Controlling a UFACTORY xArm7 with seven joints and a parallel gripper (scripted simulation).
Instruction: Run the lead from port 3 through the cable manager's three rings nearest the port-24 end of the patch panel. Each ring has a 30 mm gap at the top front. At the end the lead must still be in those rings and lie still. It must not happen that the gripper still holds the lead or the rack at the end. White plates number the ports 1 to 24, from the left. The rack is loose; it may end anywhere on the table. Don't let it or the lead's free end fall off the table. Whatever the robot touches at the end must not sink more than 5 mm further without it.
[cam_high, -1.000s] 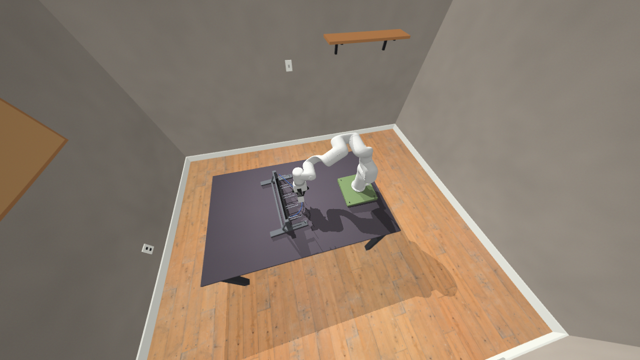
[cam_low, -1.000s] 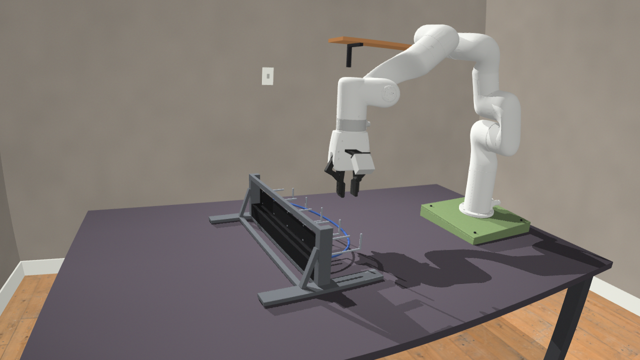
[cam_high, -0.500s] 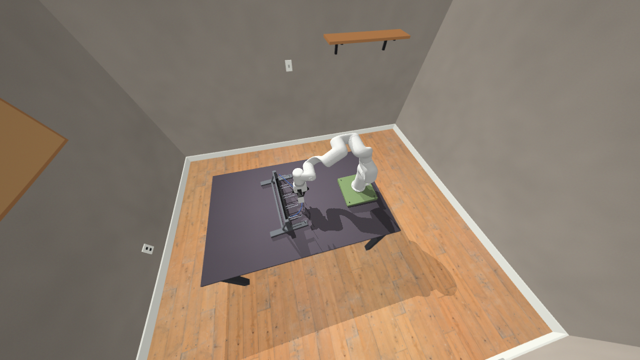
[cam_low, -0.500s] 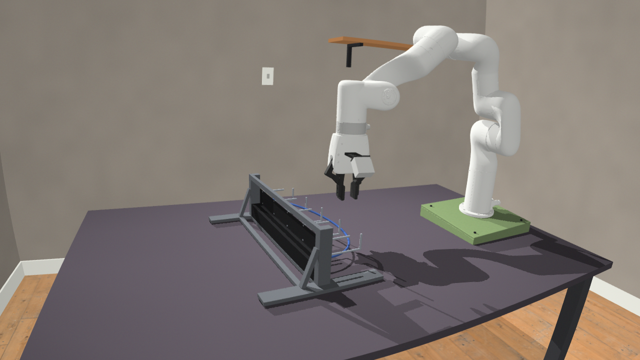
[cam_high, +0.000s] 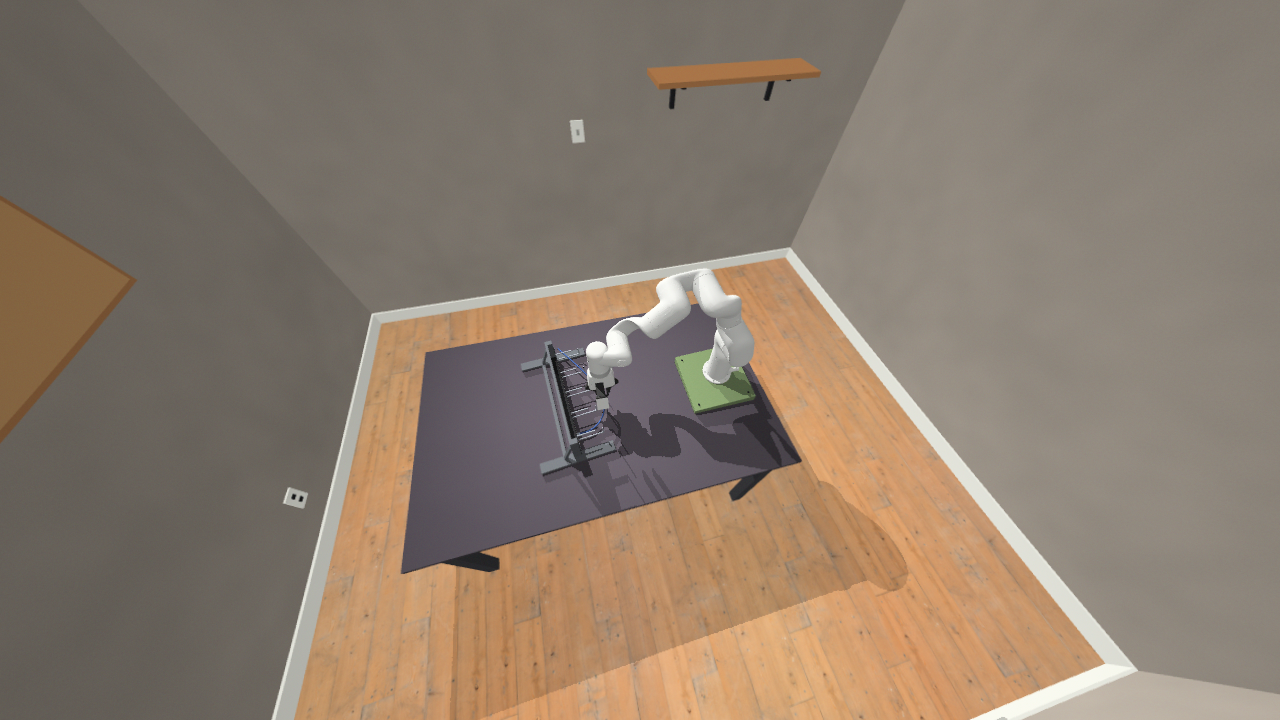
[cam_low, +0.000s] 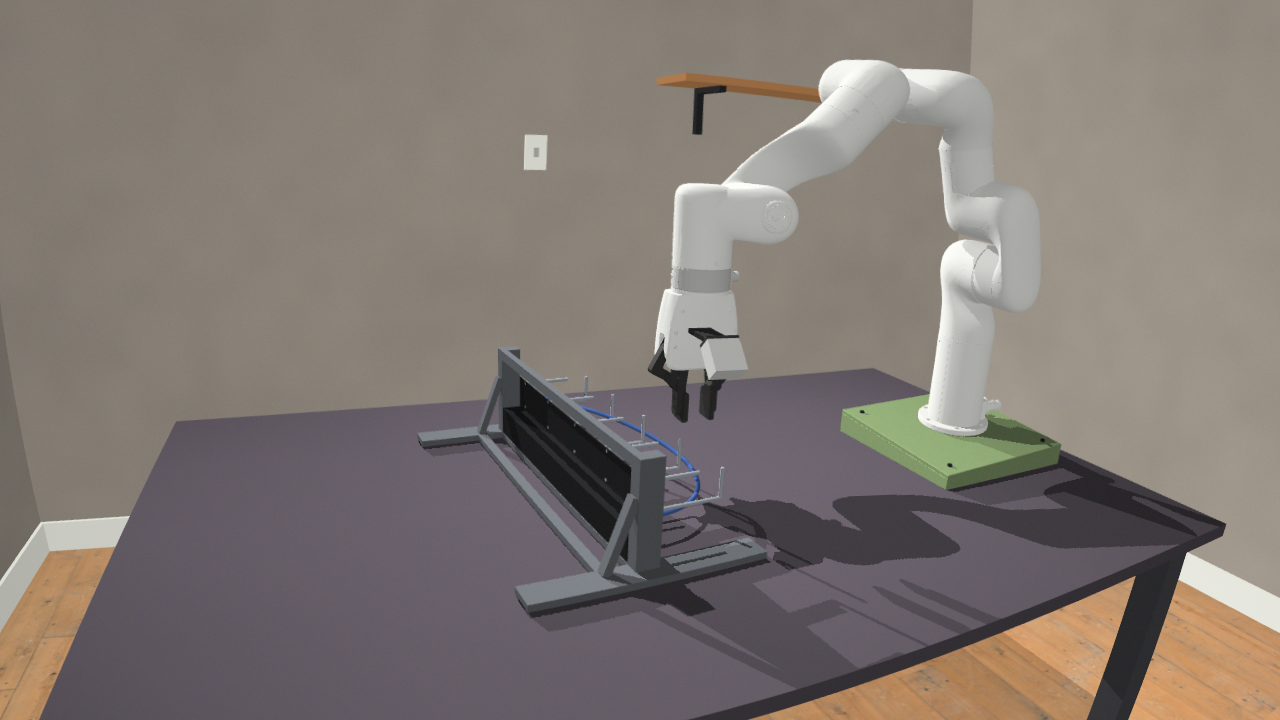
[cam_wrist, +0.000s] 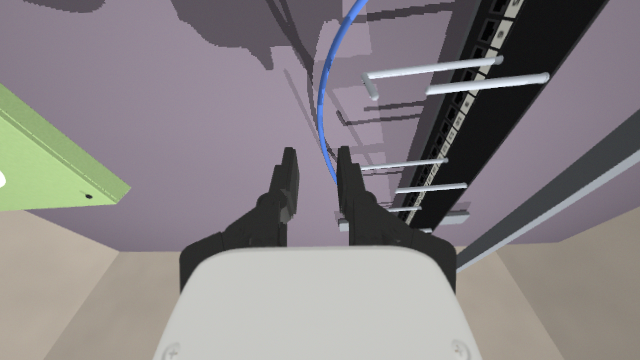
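My hand is 17 cm short of the grey rack, 6 cm above it and 3 cm to the left of it.
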